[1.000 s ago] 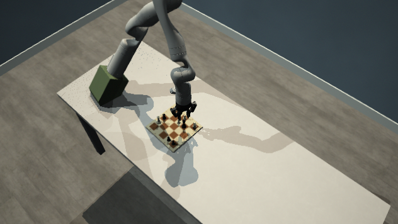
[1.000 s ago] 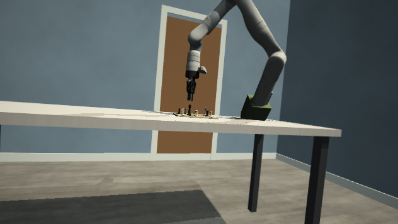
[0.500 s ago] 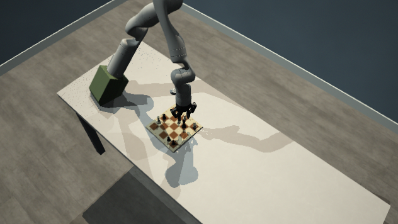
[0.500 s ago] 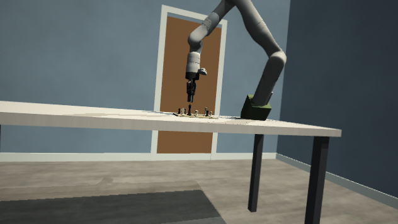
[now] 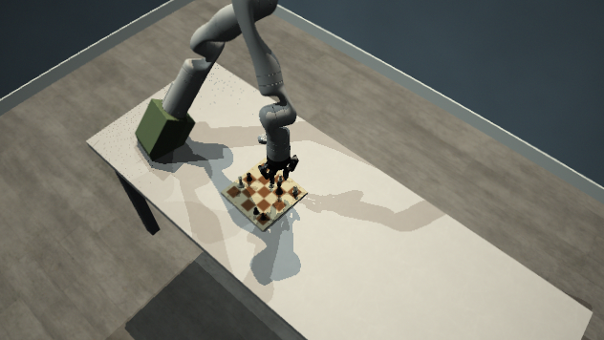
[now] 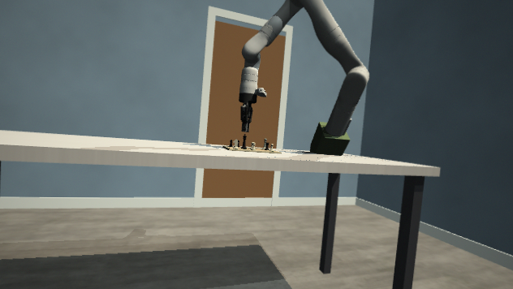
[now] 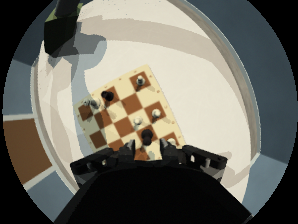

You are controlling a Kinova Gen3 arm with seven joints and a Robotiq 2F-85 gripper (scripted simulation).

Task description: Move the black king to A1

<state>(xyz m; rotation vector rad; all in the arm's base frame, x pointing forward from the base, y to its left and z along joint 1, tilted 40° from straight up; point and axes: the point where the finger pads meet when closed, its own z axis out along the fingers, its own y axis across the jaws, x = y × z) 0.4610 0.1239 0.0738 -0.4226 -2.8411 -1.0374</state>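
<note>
Now: hand 6 cm above the black king. Round my hand: chessboard: 3 cm behind, 4 cm to the right, 9 cm below.
</note>
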